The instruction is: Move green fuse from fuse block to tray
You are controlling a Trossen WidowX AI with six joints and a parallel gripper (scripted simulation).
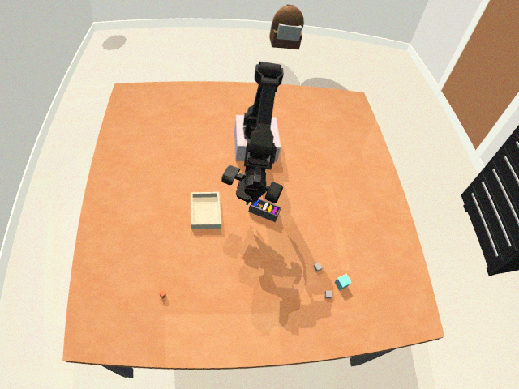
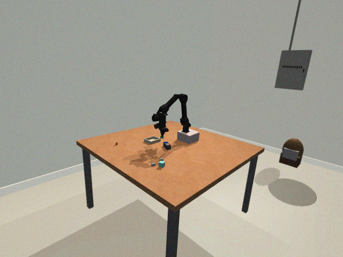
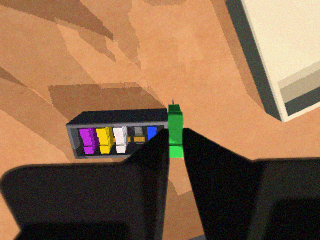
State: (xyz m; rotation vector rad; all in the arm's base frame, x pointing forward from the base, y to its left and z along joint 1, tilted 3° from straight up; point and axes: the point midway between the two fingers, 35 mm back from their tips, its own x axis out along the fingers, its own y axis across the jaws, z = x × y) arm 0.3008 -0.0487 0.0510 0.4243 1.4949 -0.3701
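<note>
Now: the beige tray 140 mm to the right of my gripper tip, 90 mm below it and 10 mm behind it. From my gripper tip the other things lie so: green fuse: 10 mm below; then blue fuse: 70 mm below, 30 mm to the left, 20 mm behind; then white fuse: 70 mm below, 60 mm to the left.
</note>
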